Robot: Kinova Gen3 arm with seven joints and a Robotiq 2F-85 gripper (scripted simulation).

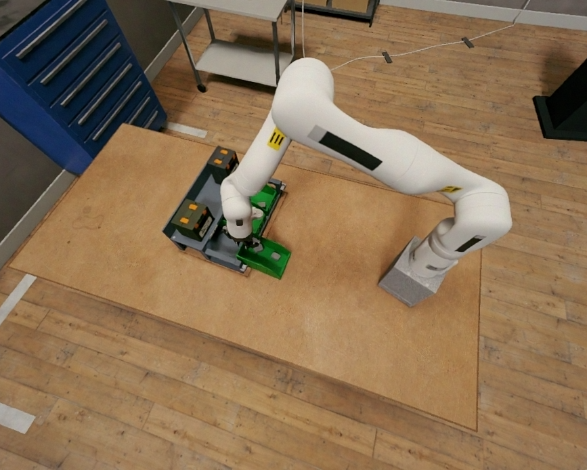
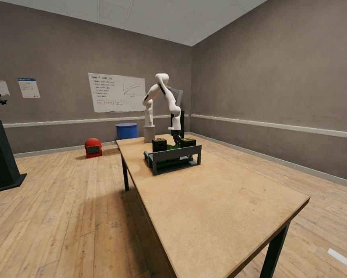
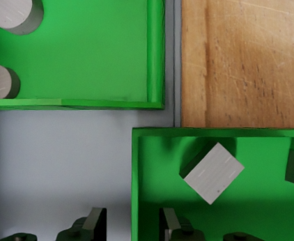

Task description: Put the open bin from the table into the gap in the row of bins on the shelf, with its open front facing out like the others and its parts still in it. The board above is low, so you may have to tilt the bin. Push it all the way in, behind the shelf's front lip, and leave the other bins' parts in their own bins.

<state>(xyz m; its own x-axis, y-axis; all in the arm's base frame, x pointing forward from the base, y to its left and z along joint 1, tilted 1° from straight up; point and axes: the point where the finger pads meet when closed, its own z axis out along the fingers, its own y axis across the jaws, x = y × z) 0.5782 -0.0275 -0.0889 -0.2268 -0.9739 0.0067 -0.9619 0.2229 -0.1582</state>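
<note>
Right now my hand is 4 cm past the grey part, 1 cm to the left of it and 7 cm above it. Round my hand: grey shelf: 8 cm ahead, 13 cm to the right, 3 cm below.
</note>
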